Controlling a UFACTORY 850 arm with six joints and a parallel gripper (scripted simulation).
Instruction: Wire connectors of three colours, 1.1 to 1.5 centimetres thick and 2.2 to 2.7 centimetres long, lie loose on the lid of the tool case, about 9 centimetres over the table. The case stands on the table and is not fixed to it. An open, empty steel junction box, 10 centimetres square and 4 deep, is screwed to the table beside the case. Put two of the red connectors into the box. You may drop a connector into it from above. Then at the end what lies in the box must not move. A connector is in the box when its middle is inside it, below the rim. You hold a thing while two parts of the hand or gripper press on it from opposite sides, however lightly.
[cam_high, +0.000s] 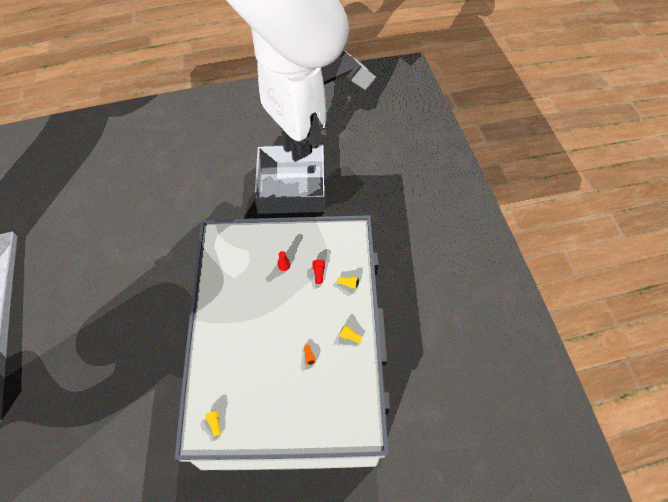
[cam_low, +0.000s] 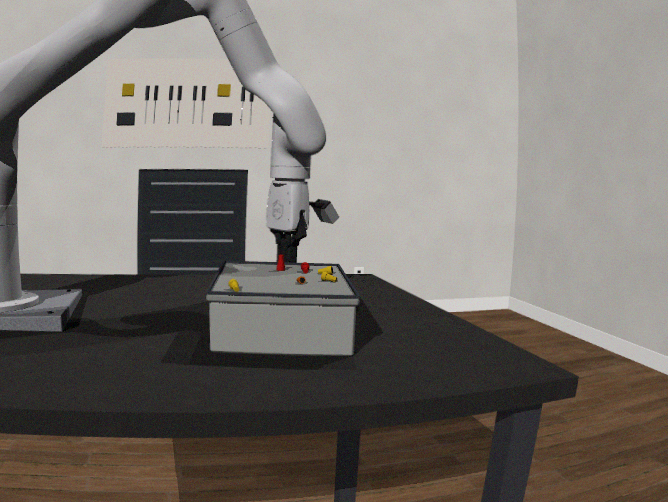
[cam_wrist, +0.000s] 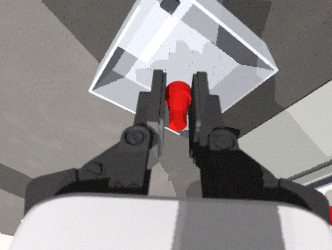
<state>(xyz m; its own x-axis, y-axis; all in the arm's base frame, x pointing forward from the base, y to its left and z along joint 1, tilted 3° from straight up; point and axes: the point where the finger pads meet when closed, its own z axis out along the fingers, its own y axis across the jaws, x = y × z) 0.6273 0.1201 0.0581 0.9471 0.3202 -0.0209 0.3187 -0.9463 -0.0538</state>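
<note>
Right now the steel junction box is 2 cm behind my hand, 1 cm to the right of it and 9 cm below it. The rest, counted from my hand: tool case 9 cm behind, 27 cm to the right, 2 cm below; then orange connector 7 cm behind, 32 cm to the right.
</note>
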